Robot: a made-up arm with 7 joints.
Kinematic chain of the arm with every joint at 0, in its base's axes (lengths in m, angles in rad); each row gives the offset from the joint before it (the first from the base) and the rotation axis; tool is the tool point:
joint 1: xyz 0 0 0.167 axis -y
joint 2: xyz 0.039 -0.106 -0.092 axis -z
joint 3: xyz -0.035 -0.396 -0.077 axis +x
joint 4: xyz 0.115 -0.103 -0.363 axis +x
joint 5: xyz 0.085 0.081 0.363 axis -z
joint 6: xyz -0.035 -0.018 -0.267 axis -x
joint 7: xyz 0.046 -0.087 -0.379 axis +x
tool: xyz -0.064 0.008 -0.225
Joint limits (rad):
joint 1: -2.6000..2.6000
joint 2: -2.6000..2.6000
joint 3: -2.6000..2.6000
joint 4: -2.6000..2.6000
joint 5: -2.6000..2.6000
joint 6: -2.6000..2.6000
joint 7: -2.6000..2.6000
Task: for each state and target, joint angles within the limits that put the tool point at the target. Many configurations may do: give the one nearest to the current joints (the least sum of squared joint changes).
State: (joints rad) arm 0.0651 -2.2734 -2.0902 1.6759 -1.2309 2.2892 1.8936
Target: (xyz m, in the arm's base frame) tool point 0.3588 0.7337 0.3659
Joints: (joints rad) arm -0.0657 -2.2499 -1.8998 1.7275 -1.2067 2.1705 1.8863
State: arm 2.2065 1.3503 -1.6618 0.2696 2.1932 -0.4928 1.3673
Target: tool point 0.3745 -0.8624 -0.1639
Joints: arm 2.4217 1.1610 -1.7054 0.2674 2.0621 -0.7990 1.6641
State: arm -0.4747 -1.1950 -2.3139 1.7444 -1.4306 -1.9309 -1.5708
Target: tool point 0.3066 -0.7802 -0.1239
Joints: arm -0.6754 -0.8785 -2.0374 1.6646 -1.6406 -1.7574 -1.4569
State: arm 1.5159 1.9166 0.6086 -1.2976 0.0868 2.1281 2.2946
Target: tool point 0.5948 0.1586 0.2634
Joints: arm 2.3143 2.2561 0.5896 -0.8940 0.3029 1.5202 2.0315
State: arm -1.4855 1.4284 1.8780 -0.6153 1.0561 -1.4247 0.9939
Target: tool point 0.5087 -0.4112 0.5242
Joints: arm -1.6458 1.8225 2.3387 -0.6061 0.6151 -1.5846 0.9265
